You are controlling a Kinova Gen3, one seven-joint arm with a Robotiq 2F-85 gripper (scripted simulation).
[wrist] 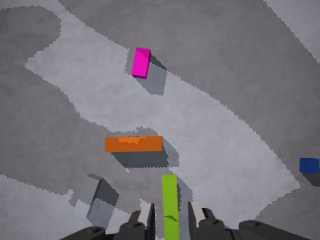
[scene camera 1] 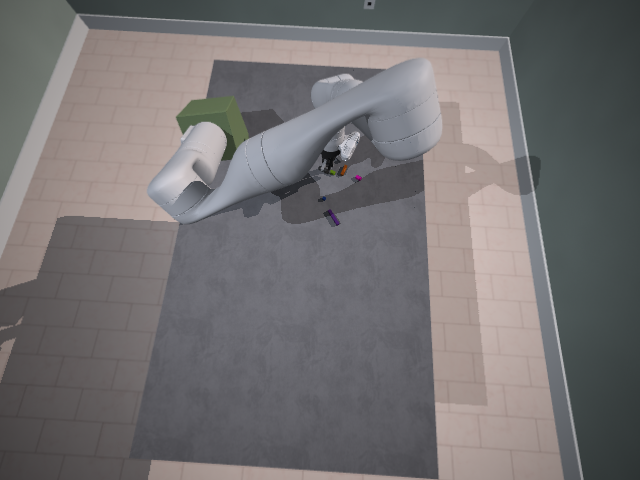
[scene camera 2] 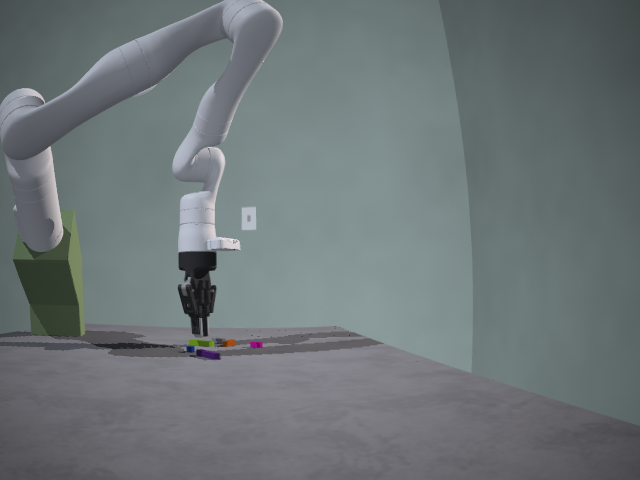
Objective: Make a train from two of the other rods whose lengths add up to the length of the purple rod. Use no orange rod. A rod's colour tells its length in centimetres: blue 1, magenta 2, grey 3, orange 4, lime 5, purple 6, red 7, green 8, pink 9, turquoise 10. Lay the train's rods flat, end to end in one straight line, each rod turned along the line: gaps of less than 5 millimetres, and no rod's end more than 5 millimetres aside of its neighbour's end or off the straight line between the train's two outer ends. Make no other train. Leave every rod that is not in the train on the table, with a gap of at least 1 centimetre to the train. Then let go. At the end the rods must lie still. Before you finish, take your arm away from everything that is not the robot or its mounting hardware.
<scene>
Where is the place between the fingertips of my gripper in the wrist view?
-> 171,216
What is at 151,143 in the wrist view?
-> An orange rod.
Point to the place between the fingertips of my gripper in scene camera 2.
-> At 200,336
</scene>
